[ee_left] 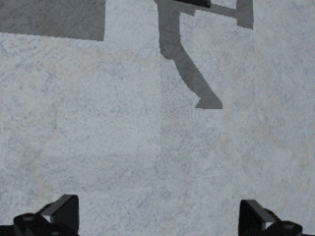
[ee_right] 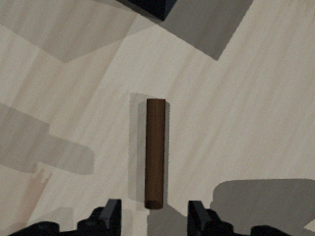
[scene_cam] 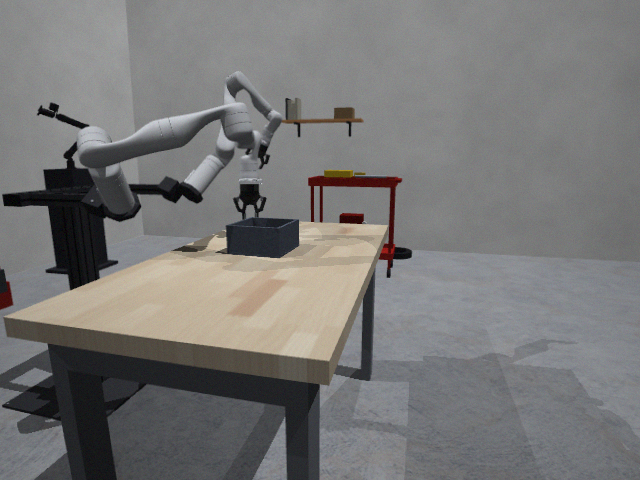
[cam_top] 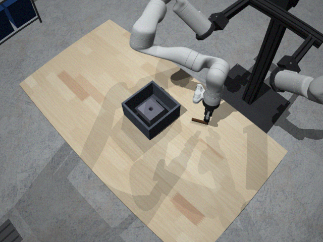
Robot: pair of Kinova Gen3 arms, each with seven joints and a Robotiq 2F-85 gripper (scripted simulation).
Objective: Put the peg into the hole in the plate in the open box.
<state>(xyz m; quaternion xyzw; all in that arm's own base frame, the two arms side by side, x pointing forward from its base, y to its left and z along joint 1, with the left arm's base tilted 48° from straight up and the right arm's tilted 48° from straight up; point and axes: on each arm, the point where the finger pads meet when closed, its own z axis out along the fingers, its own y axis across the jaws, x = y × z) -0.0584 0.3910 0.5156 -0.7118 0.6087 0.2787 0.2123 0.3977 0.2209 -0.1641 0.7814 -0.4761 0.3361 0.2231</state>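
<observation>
Right now my right hand is 1 cm short of the brown peg, 3 cm to the left of it and 7 cm above it. From my right hand the other things lie so: dark box: 14 cm ahead, 22 cm to the right, 5 cm below; grey plate: 14 cm ahead, 22 cm to the right, 3 cm below.
</observation>
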